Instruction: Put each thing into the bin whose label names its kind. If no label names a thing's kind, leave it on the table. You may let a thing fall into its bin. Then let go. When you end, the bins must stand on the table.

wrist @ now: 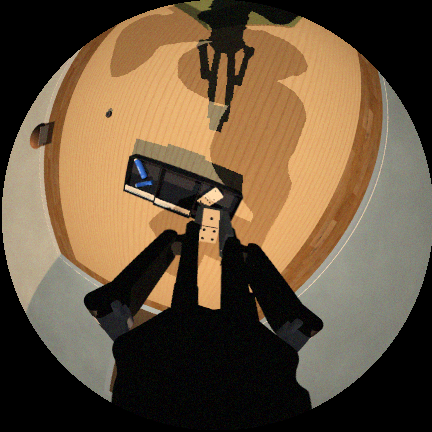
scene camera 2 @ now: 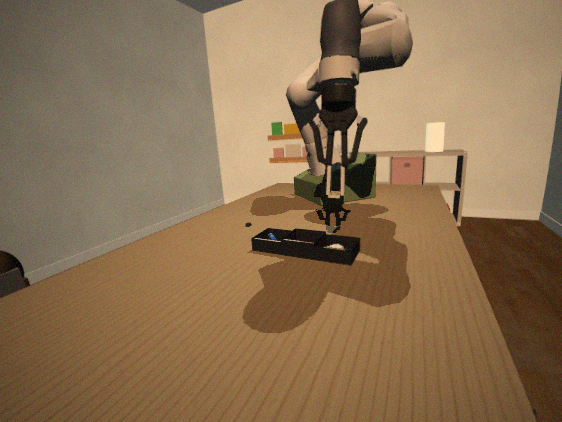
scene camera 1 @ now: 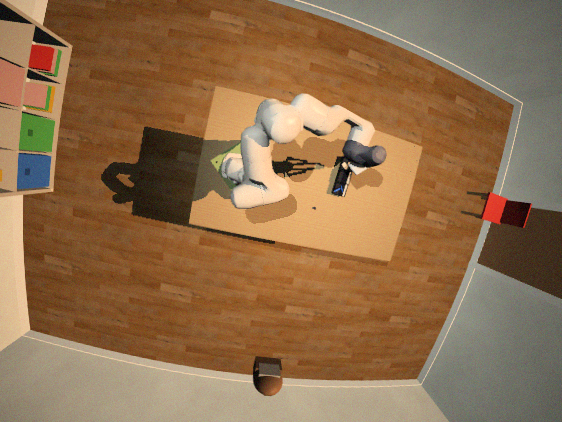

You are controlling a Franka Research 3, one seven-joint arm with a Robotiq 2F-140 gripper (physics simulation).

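Three black bins [scene camera 1: 341, 179] [scene camera 2: 305, 254] [wrist: 159, 184] stand in a row on the table. Pale label strips show on their near side in the wrist view; I cannot read them. Two blue cylinders [wrist: 140, 169] [scene camera 2: 271, 236] lie in the left end bin. A white domino [wrist: 210, 195] [scene camera 2: 334, 246] lies in the right end bin. My gripper [wrist: 210, 217] [scene camera 2: 335, 194] is shut on another white domino [wrist: 208, 234], held above the table near the right end bin. In scene camera 1 the arm hides the fingers. A small dark thing [scene camera 1: 314, 208] [scene camera 2: 248, 224] [wrist: 109, 113] lies on the table.
The arm stands on a green wedge base [scene camera 1: 218, 161] [scene camera 2: 307, 186] at one end of the wooden table [scene camera 1: 360, 235] [scene camera 2: 200, 340]. The arm casts large shadows on the table. A shelf unit [scene camera 2: 464, 190] stands beyond the table, and a red chair [scene camera 1: 495, 207] stands off its other end.
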